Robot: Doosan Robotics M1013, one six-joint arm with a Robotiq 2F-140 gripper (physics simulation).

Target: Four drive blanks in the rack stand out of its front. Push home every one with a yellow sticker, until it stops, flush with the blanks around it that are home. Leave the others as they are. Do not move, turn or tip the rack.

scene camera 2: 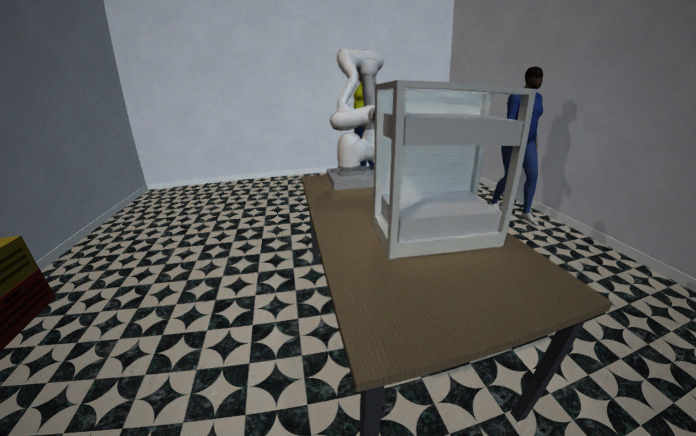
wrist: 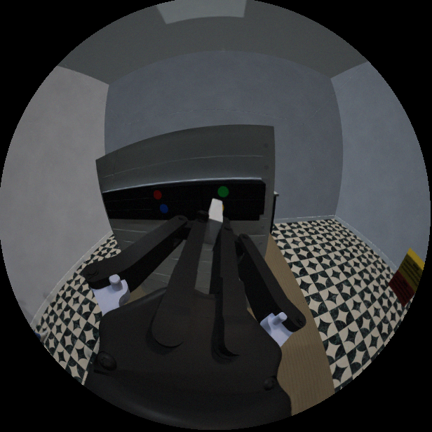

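The rack (scene camera 2: 396, 169) (wrist: 190, 154) stands on the table, seen from its back in the scene view and from its front in the wrist view. Its front has a dark band of drive blanks with a red sticker (wrist: 157, 194), a blue sticker (wrist: 164, 208), a green sticker (wrist: 223, 191) and a yellow sticker (wrist: 223, 207). My gripper (wrist: 214, 208) is shut and empty, its pale fingertips together in front of the yellow sticker and partly covering it. Contact cannot be told. In the scene view the rack hides the fingertips. How far each blank stands out is too dark to tell.
The table (scene camera 2: 441, 302) (wrist: 305, 360) carries the rack and the arm's base (scene camera 2: 351, 178). A person in blue (scene camera 2: 534, 133) stands beyond the rack, and another in yellow (scene camera 2: 358, 96) is partly hidden behind the arm. A yellow and red box (scene camera 2: 20, 287) (wrist: 407, 275) stands off to the side.
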